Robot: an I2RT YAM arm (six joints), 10 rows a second.
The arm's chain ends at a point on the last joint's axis. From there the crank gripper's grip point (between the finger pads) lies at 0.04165 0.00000 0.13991 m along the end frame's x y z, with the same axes.
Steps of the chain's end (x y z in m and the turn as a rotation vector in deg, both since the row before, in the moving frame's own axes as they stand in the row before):
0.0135 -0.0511 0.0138 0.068 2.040 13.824
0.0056 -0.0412 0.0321 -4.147 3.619 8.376
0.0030 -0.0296 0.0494 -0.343 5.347 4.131
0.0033 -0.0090 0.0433 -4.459 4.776 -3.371
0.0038 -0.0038 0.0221 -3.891 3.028 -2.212
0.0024 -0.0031 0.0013 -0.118 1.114 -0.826
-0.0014 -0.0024 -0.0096 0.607 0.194 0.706
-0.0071 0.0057 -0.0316 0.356 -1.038 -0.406
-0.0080 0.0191 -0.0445 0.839 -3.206 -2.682
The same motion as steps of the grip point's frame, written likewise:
0.0172 -0.0407 0.0122 0.068 2.040 13.824
0.0131 -0.0245 0.0286 -4.147 3.619 8.376
0.0157 -0.0253 0.0449 -0.343 5.347 4.131
0.0150 -0.0011 0.0390 -4.459 4.776 -3.371
0.0113 0.0039 0.0194 -3.891 3.028 -2.212
0.0051 -0.0034 0.0005 -0.118 1.114 -0.826
-0.0009 -0.0034 -0.0097 0.607 0.194 0.706
-0.0096 0.0045 -0.0309 0.356 -1.038 -0.406
-0.0160 0.0153 -0.0424 0.839 -3.206 -2.682

